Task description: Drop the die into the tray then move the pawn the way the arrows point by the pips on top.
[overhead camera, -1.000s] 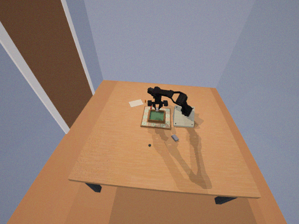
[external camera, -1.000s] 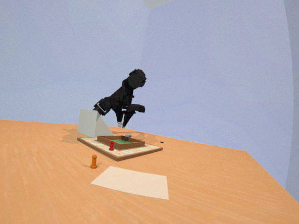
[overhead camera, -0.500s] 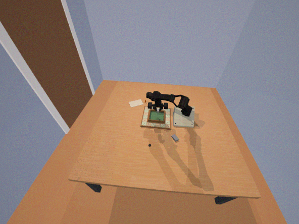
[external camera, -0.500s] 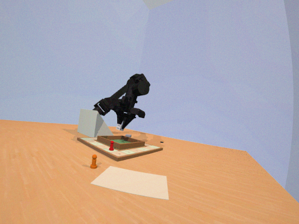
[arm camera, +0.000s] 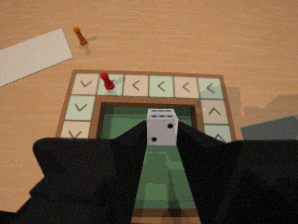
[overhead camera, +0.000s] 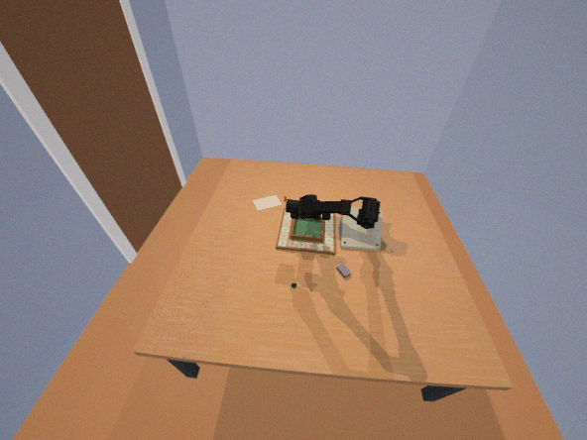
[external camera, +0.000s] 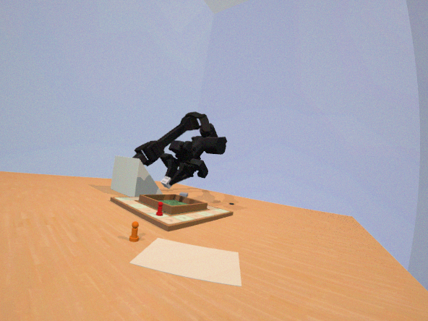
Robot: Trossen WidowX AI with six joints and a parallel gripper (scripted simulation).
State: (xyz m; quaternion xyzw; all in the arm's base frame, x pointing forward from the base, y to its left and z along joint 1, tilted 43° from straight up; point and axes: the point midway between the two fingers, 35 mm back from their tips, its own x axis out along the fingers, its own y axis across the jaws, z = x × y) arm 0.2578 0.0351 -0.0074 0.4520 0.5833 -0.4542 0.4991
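The white die lies right at my gripper tip. The rest, counted from my gripper tip: red pawn: 9 cm ahead, 8 cm to the right, 5 cm below; green tray: 1 cm ahead, 3 cm to the left, 7 cm below; orange pawn: 17 cm ahead, 18 cm to the right, 7 cm below.
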